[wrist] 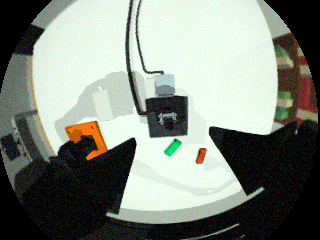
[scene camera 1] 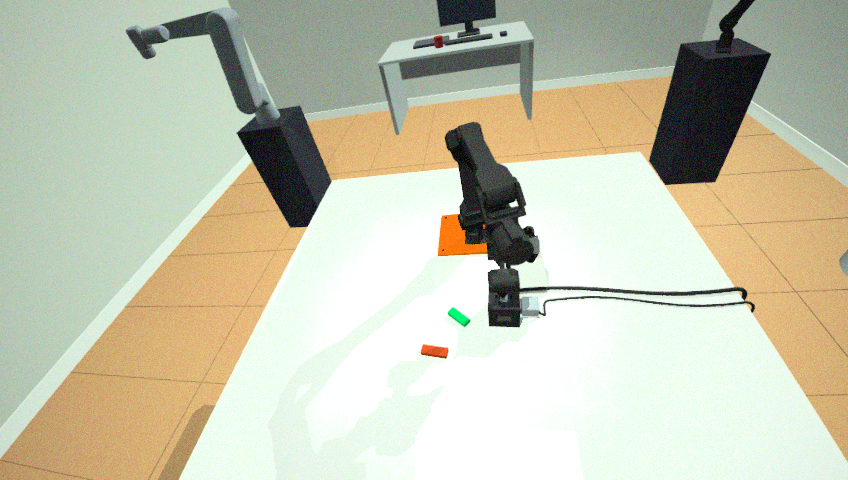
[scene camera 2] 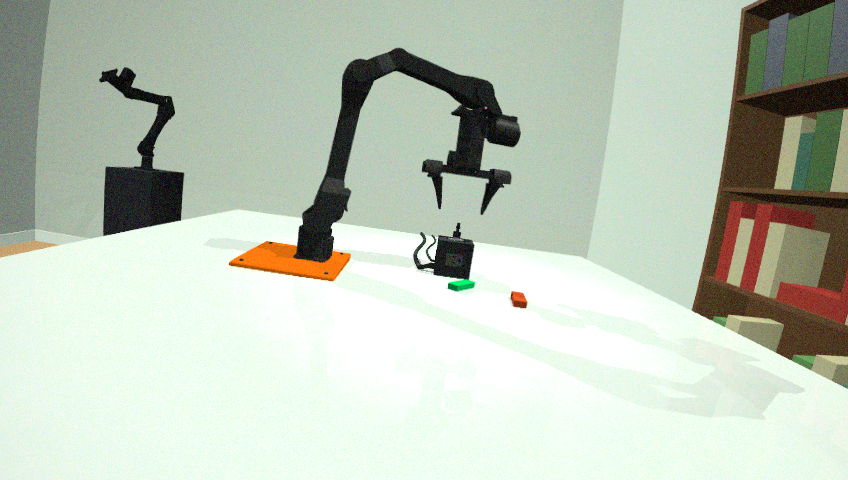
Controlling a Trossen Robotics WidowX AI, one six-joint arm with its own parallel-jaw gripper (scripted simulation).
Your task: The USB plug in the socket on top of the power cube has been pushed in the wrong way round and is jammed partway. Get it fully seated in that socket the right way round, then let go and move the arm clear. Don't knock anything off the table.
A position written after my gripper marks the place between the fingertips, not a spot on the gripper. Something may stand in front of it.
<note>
My gripper [scene camera 2: 460, 211] is open, holding nothing. Further things: a black power cube [scene camera 1: 502, 314].
My gripper also shows in the wrist view [wrist: 172, 136] and in scene camera 1 [scene camera 1: 501, 280].
</note>
